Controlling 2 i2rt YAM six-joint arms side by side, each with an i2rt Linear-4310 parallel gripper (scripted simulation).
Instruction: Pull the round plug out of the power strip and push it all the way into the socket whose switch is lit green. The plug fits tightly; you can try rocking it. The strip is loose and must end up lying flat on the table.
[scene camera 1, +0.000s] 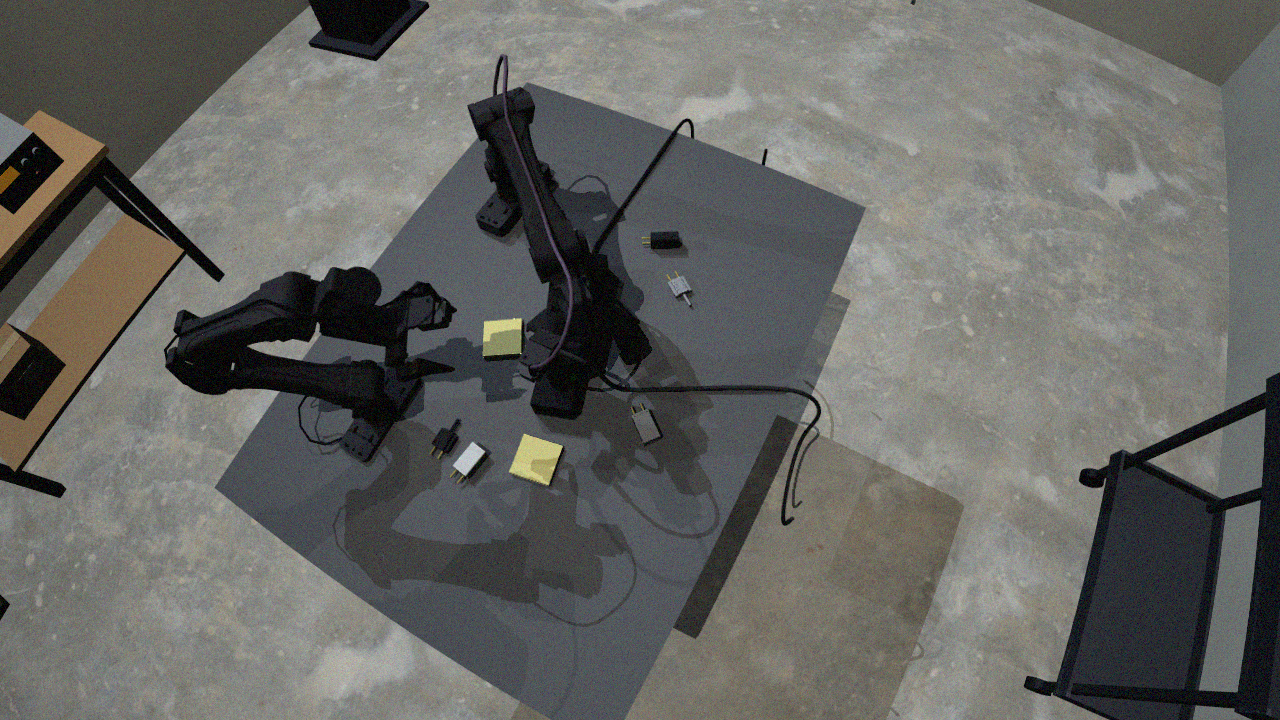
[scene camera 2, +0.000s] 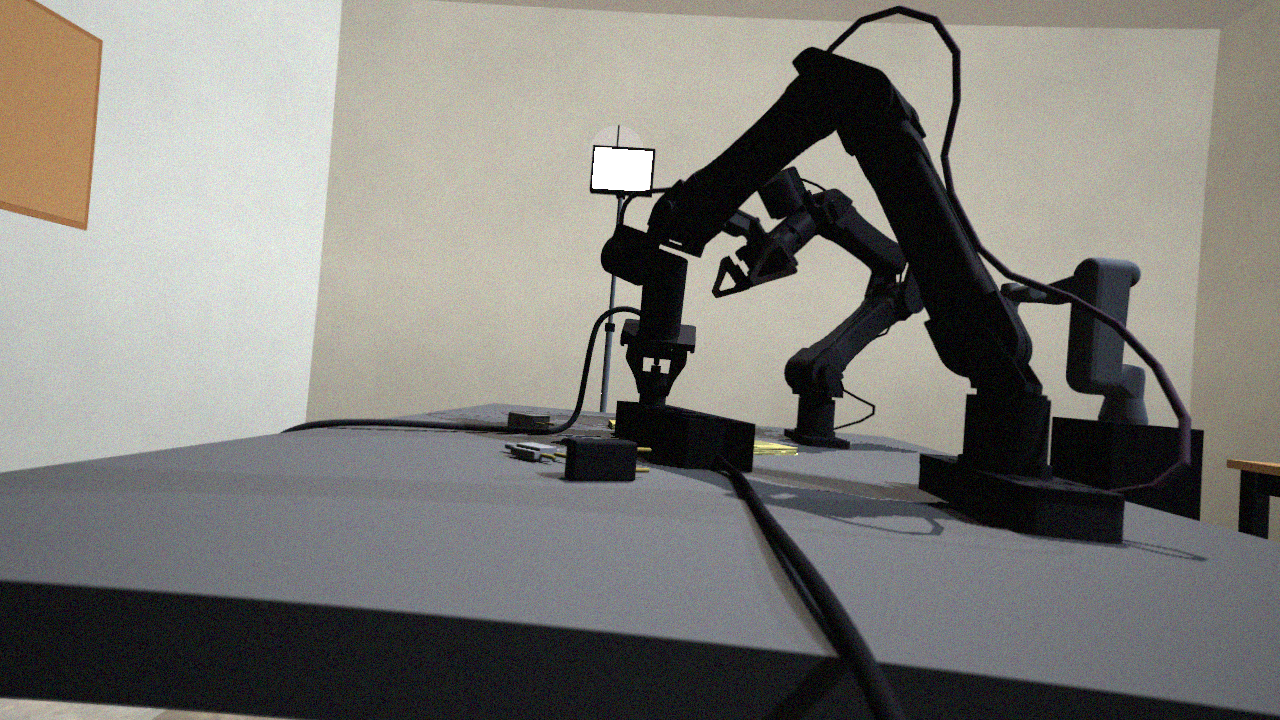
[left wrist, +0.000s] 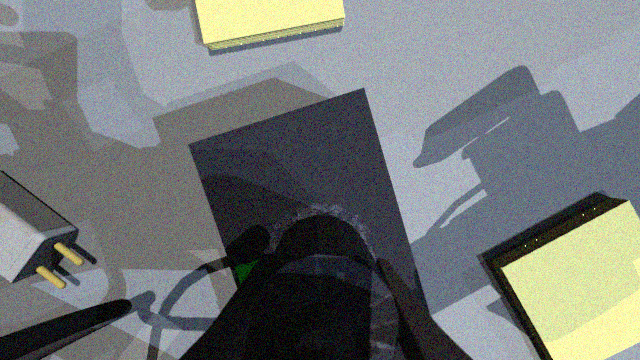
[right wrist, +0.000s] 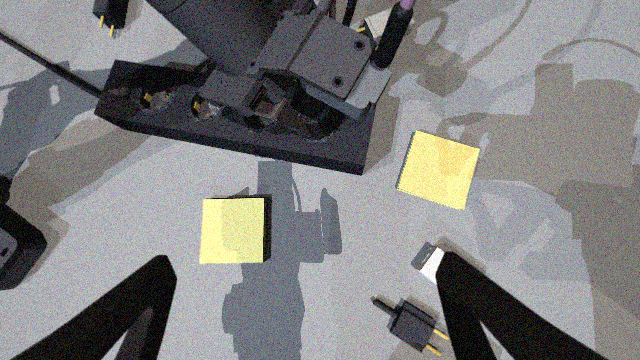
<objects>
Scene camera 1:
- white plug: 473, 456
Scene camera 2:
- left gripper: 653, 392
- right gripper: 731, 288
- round black plug: 653, 384
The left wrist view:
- left gripper: 322, 269
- round black plug: 323, 287
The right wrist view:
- right gripper: 308, 264
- round black plug: 317, 115
</objects>
